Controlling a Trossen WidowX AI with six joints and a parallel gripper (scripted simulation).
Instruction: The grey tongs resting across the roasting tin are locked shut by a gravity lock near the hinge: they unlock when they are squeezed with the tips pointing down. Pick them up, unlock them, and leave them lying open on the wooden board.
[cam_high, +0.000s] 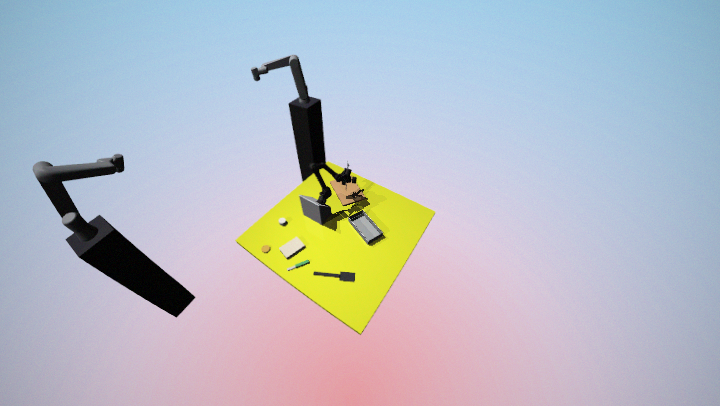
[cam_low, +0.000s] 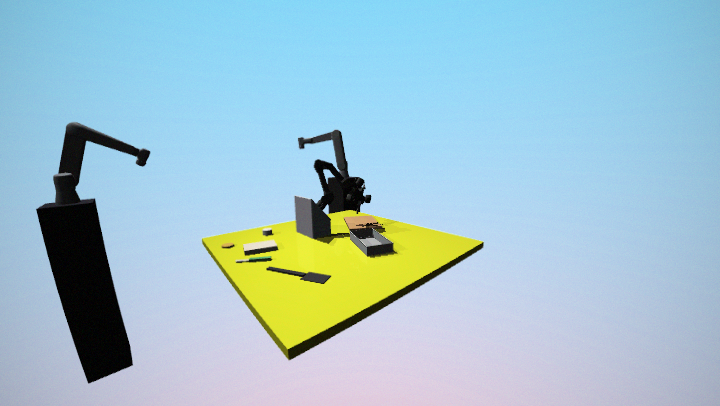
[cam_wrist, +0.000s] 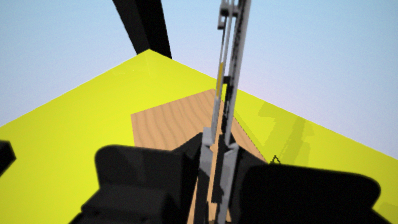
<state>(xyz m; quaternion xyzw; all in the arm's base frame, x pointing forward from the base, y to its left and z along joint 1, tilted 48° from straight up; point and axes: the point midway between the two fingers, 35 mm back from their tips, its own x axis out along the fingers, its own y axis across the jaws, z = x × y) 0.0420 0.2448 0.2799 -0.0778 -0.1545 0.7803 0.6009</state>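
Right now my gripper tip is 15 cm above the wooden board. Round my gripper tip: beige slab (81 cm to the right, 14 cm below, 5 cm behind); black spatula (83 cm to the right, 40 cm ahead, 15 cm below); grey roasting tin (37 cm ahead, 32 cm to the right, 13 cm below).
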